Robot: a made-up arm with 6 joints. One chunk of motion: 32 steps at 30 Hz.
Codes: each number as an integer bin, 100 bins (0 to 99) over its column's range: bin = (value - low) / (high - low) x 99, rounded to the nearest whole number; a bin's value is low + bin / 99 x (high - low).
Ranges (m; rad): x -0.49..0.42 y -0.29..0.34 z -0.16..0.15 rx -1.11..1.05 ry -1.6..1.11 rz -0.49..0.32
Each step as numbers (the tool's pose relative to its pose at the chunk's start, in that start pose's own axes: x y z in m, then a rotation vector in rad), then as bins.
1 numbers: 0.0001 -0.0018 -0.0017 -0.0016 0.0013 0.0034
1 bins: 53 45 51 51 58 60
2 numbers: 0.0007 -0.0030 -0.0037 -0.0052 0.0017 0.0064
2 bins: 53 45 50 51 59 61
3 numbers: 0.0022 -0.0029 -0.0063 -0.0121 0.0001 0.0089
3 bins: 54 45 49 50 58 61
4 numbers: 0.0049 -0.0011 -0.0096 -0.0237 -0.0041 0.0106
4 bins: 54 45 48 50 58 61
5 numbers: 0.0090 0.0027 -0.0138 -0.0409 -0.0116 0.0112
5 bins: 54 46 47 49 58 61
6 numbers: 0.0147 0.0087 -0.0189 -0.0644 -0.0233 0.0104
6 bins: 55 47 45 48 58 61
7 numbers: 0.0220 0.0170 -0.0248 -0.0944 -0.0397 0.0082
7 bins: 56 48 43 47 57 61
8 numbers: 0.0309 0.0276 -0.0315 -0.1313 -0.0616 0.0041
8 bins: 57 50 41 45 56 60
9 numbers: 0.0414 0.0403 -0.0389 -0.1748 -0.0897 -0.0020
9 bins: 58 52 39 43 55 60
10 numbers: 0.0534 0.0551 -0.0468 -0.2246 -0.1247 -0.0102
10 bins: 59 54 36 41 54 59
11 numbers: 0.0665 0.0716 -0.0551 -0.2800 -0.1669 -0.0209
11 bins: 61 57 34 38 52 57
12 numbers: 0.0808 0.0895 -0.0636 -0.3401 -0.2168 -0.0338
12 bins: 62 60 31 35 51 56
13 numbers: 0.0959 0.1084 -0.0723 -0.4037 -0.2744 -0.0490
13 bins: 64 63 28 32 48 54
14 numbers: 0.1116 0.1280 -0.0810 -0.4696 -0.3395 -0.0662
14 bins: 65 66 25 29 46 52
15 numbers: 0.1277 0.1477 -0.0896 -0.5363 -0.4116 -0.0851
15 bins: 67 69 22 26 43 49
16 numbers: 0.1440 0.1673 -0.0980 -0.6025 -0.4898 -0.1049
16 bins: 69 72 20 23 41 47
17 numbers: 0.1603 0.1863 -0.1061 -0.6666 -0.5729 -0.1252
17 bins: 71 75 17 20 38 45
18 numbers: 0.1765 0.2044 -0.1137 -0.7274 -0.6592 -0.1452
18 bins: 73 78 15 18 34 42
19 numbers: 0.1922 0.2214 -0.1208 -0.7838 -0.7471 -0.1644
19 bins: 74 80 13 15 31 40
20 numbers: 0.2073 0.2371 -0.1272 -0.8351 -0.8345 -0.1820
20 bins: 76 83 10 13 28 38
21 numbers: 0.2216 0.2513 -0.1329 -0.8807 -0.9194 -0.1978
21 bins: 77 85 9 11 25 36
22 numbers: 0.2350 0.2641 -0.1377 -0.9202 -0.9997 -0.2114
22 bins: 79 87 7 9 22 34
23 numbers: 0.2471 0.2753 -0.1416 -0.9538 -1.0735 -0.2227
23 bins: 80 89 6 7 19 33
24 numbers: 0.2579 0.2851 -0.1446 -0.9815 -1.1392 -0.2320
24 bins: 81 90 5 6 17 32
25 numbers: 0.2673 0.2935 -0.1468 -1.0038 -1.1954 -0.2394
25 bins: 82 92 4 5 15 31
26 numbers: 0.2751 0.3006 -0.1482 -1.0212 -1.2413 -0.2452
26 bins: 83 93 4 4 13 30
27 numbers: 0.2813 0.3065 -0.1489 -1.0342 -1.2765 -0.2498
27 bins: 84 94 4 3 12 29
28 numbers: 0.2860 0.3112 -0.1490 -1.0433 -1.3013 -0.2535
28 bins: 84 94 4 3 11 29
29 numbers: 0.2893 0.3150 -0.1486 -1.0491 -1.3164 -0.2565
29 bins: 85 95 4 3 10 29
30 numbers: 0.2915 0.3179 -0.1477 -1.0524 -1.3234 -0.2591
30 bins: 85 96 4 3 10 28
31 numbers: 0.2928 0.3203 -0.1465 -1.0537 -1.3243 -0.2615
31 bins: 85 96 4 3 10 28
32 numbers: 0.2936 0.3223 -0.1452 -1.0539 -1.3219 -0.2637
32 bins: 85 96 5 3 10 28
